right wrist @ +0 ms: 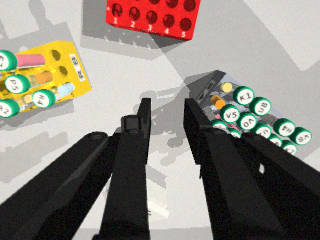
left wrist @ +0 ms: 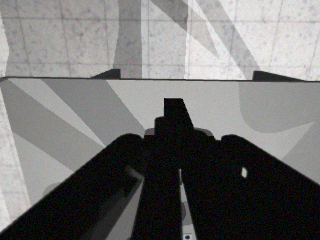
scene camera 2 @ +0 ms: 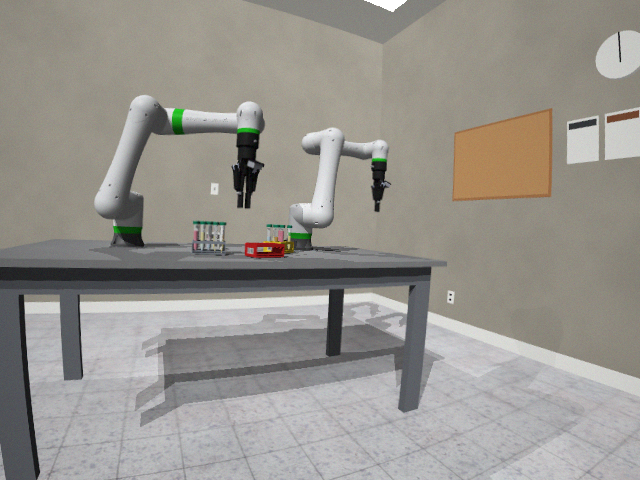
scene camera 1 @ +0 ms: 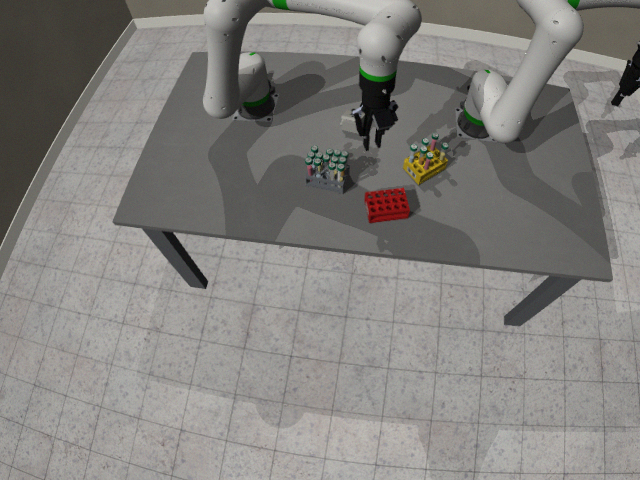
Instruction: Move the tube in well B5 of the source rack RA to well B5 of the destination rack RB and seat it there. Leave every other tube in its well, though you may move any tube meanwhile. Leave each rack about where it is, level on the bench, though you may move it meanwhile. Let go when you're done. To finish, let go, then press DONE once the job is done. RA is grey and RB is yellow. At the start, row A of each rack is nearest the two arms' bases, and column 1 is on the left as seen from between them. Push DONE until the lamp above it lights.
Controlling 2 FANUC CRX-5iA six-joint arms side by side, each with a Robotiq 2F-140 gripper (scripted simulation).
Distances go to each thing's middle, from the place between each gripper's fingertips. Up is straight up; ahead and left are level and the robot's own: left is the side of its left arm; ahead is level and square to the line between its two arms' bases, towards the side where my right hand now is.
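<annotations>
Grey rack RA (right wrist: 213, 86): 19 cm below my right hand (scene camera 1: 371, 146), 1 cm ahead of it and 14 cm to the right of it. Red rack (scene camera 1: 390, 213): 19 cm below my right hand, 6 cm to the left of it, 10 cm ahead of it. Yellow rack RB (scene camera 1: 438, 166): 19 cm below the same right hand, 8 cm behind it, 19 cm to the left of it. The small pale box (right wrist: 156, 194) is 17 cm below my right hand, 7 cm to the right of it and 26 cm behind it.
With the yellow rack RB as reference, my left hand is 240 mm above it, 710 mm to the left of it and 240 mm short of it. Small pale box: 220 mm below my left hand, 980 mm to the right of it, 60 mm ahead of it. The red rack is 240 mm below my left hand, 840 mm to the right of it and 420 mm ahead of it; the grey rack RA is 240 mm below that hand, 1040 mm to the right of it and 320 mm ahead of it.
</annotations>
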